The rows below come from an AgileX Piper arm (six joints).
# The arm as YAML. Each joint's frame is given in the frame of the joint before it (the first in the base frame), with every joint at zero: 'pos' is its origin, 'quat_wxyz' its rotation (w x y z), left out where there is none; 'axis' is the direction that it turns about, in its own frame. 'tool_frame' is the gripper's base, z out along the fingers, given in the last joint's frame.
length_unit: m
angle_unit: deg
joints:
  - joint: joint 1
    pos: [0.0, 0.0, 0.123]
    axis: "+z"
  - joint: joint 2
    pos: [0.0, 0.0, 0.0]
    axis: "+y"
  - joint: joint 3
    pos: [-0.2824, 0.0, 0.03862]
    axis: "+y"
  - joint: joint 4
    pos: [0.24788, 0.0, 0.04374]
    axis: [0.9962, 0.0, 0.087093]
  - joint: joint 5
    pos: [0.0, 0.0, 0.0]
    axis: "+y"
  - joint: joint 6
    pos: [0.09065, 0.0, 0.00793]
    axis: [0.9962, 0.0, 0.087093]
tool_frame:
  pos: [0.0, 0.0, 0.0]
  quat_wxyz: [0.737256, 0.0, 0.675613, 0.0]
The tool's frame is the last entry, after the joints.
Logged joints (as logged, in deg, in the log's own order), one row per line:
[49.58, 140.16, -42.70, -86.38, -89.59, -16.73]
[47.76, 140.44, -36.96, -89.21, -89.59, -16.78]
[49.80, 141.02, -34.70, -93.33, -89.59, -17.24]
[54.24, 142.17, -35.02, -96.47, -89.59, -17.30]
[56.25, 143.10, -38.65, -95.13, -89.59, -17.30]
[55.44, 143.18, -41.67, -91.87, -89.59, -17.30]
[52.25, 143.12, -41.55, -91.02, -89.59, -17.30]
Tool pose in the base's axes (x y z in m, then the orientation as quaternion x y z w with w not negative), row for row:
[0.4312, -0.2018, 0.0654, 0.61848, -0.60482, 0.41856, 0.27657]
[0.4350, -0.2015, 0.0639, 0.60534, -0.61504, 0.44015, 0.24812]
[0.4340, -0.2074, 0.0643, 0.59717, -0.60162, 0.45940, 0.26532]
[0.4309, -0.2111, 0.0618, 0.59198, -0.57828, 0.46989, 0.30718]
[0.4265, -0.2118, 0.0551, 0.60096, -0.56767, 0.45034, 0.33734]
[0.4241, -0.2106, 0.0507, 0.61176, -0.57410, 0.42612, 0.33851]
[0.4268, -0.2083, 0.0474, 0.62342, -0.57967, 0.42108, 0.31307]
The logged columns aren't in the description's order. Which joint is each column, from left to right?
Columns, left to right: joint 5, joint 2, joint 6, joint 4, joint 3, joint 1.
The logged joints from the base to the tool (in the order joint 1, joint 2, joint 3, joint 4, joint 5, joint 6), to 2 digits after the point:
[-16.73, 140.16, -89.59, -86.38, 49.58, -42.70]
[-16.78, 140.44, -89.59, -89.21, 47.76, -36.96]
[-17.24, 141.02, -89.59, -93.33, 49.80, -34.70]
[-17.30, 142.17, -89.59, -96.47, 54.24, -35.02]
[-17.30, 143.10, -89.59, -95.13, 56.25, -38.65]
[-17.30, 143.18, -89.59, -91.87, 55.44, -41.67]
[-17.30, 143.12, -89.59, -91.02, 52.25, -41.55]

